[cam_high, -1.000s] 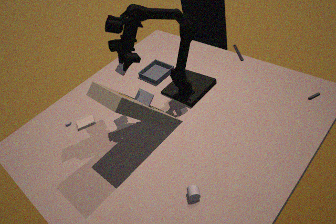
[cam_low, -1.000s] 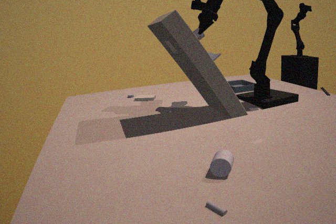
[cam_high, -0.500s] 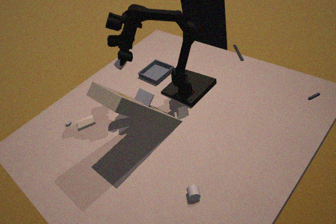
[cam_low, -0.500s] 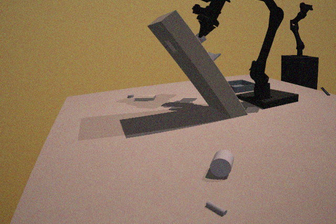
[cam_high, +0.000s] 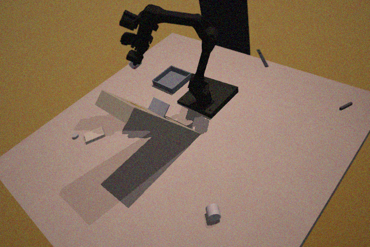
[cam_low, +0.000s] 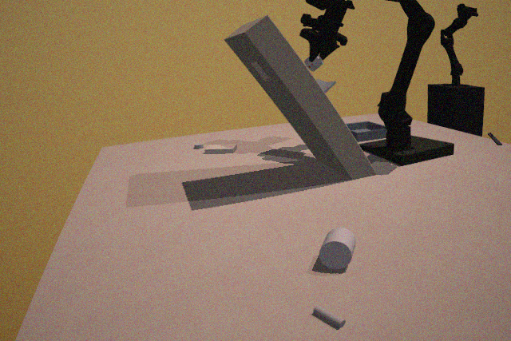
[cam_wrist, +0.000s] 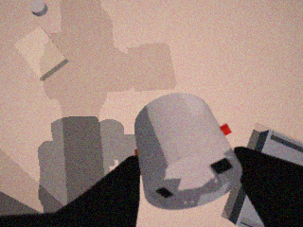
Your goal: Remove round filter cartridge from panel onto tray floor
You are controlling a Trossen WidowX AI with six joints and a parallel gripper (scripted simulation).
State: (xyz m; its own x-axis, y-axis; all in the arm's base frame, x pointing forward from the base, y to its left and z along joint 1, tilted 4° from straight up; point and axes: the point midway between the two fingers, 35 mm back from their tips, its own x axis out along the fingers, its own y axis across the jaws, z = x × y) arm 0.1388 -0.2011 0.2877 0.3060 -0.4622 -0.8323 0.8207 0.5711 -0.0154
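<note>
Right now my gripper tip is 190 mm past the blue-grey square tray, 50 mm to the left of it and 250 mm above it. The rest, counted from my gripper tip: pale block 300 mm ahead, 60 mm to the right, 260 mm below; then white round filter cartridge right at my gripper tip; then small blue-grey plate 100 mm ahead, 260 mm to the left, 80 mm below.
</note>
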